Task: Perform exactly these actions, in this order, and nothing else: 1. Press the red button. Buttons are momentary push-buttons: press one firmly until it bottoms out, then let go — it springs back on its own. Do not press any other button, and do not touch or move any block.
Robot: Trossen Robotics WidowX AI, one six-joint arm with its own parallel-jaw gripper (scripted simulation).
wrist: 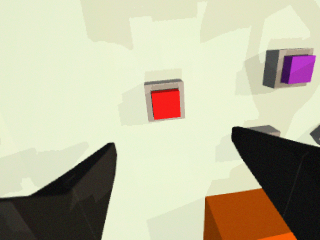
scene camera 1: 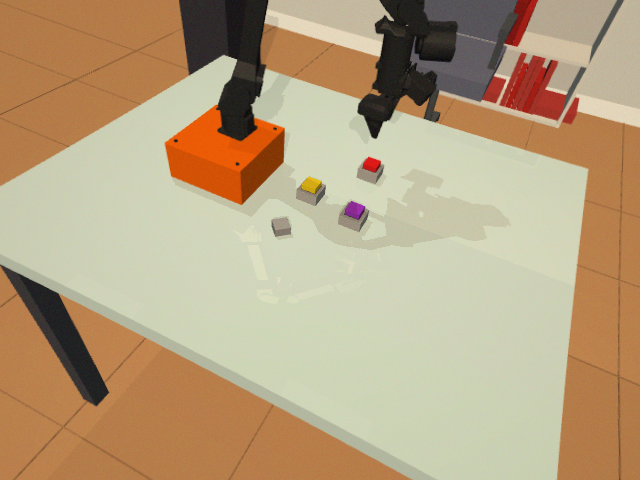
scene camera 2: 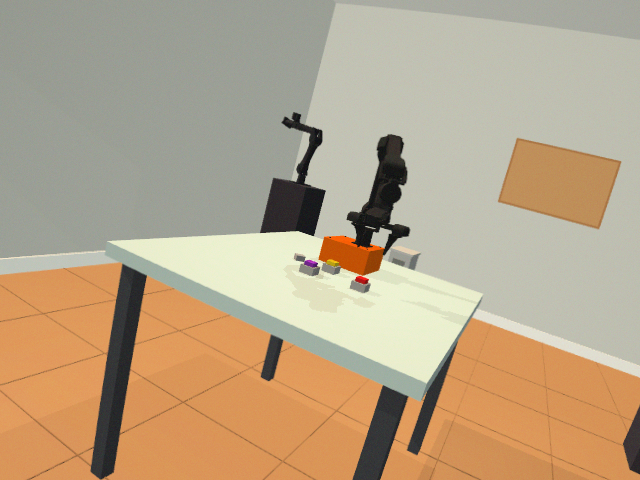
Labels:
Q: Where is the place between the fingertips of my gripper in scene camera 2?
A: At 370, 251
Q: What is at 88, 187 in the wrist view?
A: My gripper.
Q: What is my gripper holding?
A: Nothing.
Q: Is my gripper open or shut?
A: Open.

